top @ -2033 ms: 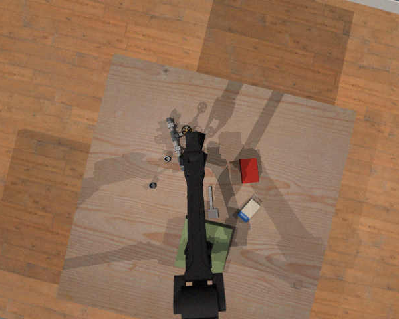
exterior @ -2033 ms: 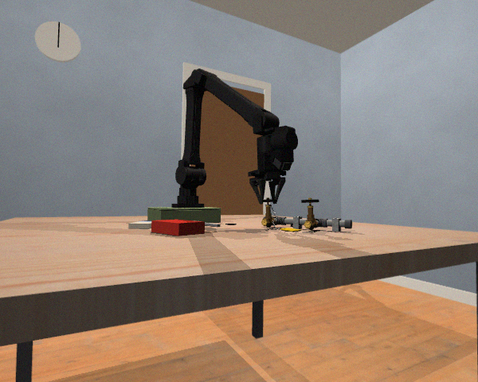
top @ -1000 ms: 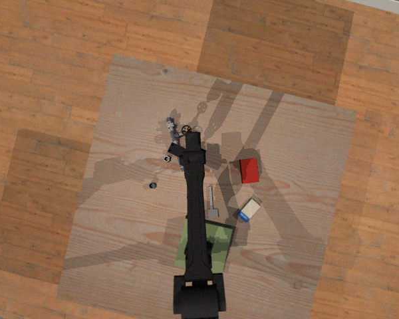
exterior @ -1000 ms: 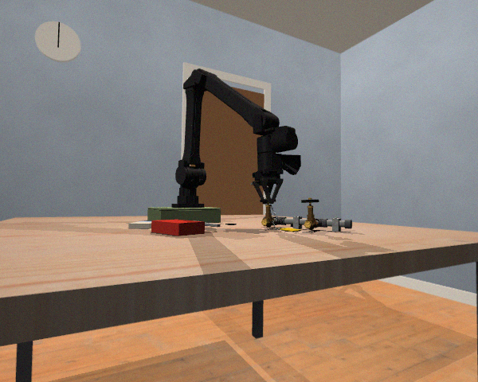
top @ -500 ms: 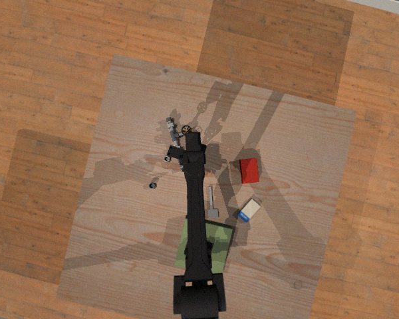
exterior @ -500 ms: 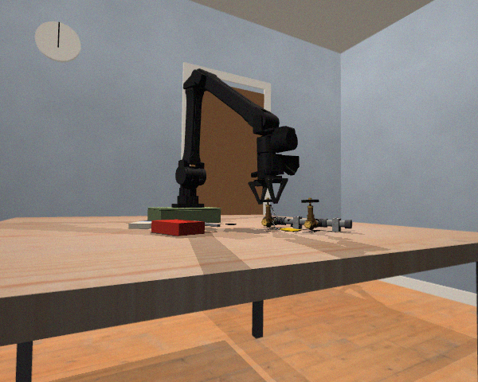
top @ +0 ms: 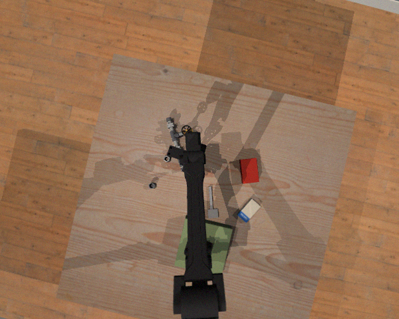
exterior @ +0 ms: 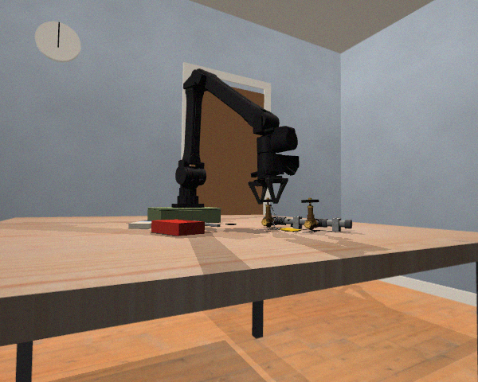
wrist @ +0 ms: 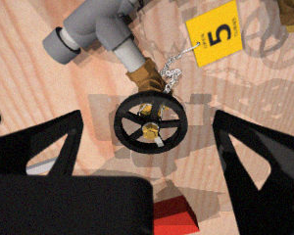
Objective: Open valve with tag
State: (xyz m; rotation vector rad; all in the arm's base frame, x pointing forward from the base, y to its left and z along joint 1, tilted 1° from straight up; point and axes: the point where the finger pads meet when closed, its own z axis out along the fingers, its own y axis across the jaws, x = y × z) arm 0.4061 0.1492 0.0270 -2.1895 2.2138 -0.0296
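The yellow tag lies 8 cm below my hand, 6 cm ahead of it and 4 cm to the left of it. Also, from my hand: grey tool: 20 cm behind, 16 cm to the right, 8 cm below; red block: 28 cm to the right, 7 cm below, 2 cm ahead.
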